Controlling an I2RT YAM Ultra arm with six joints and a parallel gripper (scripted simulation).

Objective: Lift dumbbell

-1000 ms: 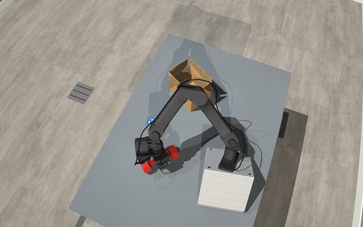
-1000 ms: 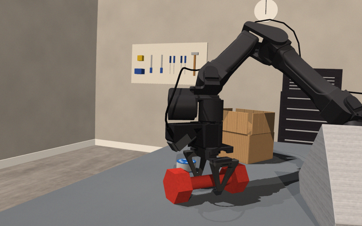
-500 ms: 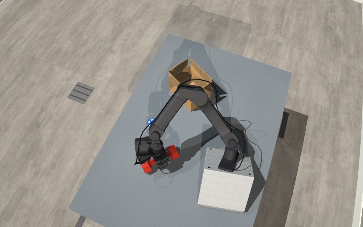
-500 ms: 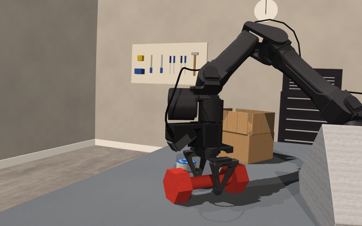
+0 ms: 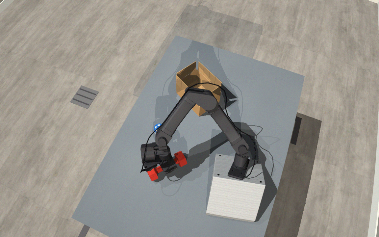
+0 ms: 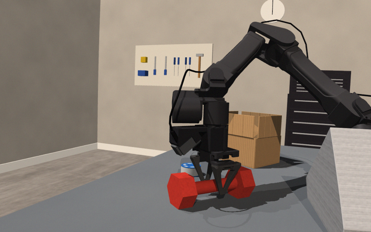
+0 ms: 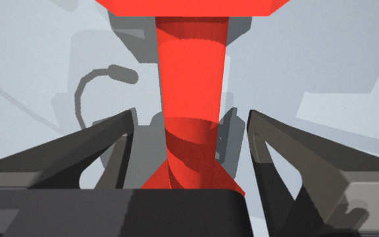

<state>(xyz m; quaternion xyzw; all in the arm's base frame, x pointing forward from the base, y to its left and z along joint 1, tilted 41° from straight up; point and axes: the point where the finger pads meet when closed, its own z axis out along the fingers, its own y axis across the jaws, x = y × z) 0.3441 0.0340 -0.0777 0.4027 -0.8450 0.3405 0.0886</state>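
Now: the red dumbbell right at my hand.
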